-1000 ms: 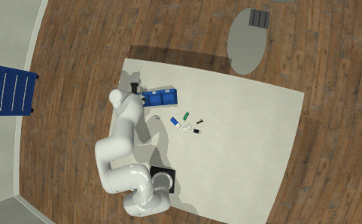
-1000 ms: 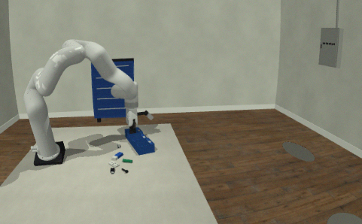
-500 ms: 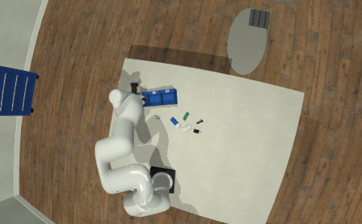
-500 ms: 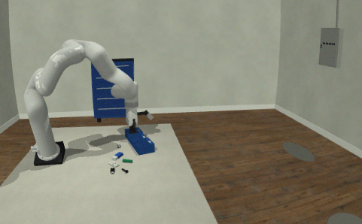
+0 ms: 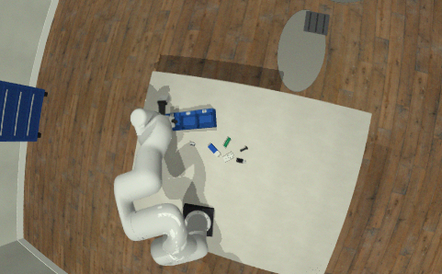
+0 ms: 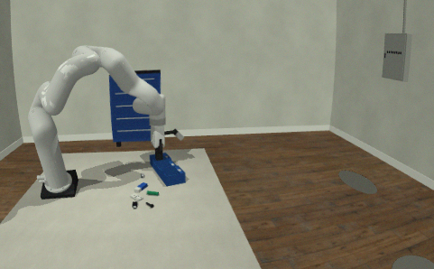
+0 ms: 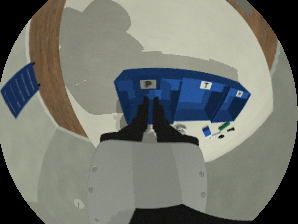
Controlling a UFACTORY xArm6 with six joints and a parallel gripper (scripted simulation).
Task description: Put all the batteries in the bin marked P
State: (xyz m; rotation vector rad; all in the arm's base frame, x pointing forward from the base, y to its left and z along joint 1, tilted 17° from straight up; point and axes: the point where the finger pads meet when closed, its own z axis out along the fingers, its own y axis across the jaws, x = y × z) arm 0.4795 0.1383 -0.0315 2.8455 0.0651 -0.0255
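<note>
The green battery lies 9 cm behind my hand, 26 cm to the right of it and 5 cm below it. The rest, counted from my hand: grey piece (10 cm behind, 10 cm to the right, 5 cm below); then blue-and-white cylinder (13 cm behind, 21 cm to the right, 5 cm below); then blue bin (1 cm ahead, 8 cm to the right, 3 cm below).
</note>
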